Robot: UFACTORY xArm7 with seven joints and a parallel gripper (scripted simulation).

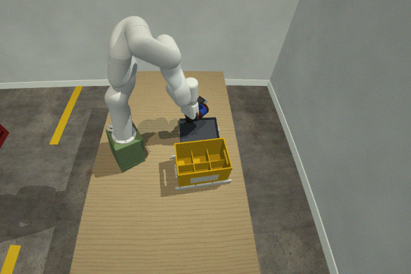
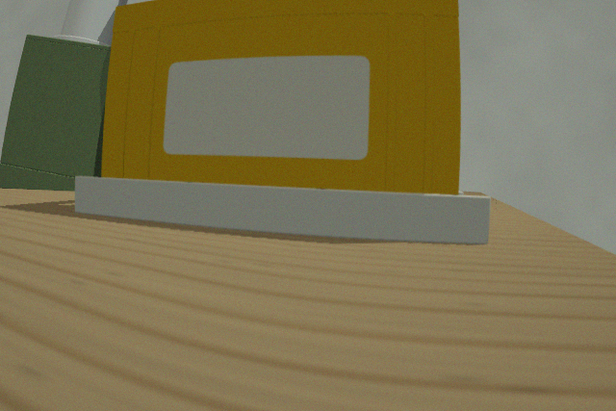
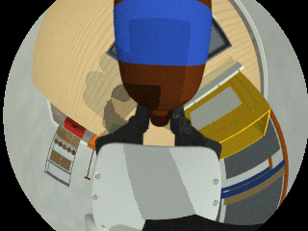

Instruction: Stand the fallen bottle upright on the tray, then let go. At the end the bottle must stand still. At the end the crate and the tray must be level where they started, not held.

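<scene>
The bottle lies 50 mm to the left of my hand and 30 mm ahead of it. The rest, counted from my hand: dark grey tray (160 mm below, 50 mm to the left, 50 mm ahead); crate (220 mm to the right, 110 mm ahead, 90 mm below).
</scene>
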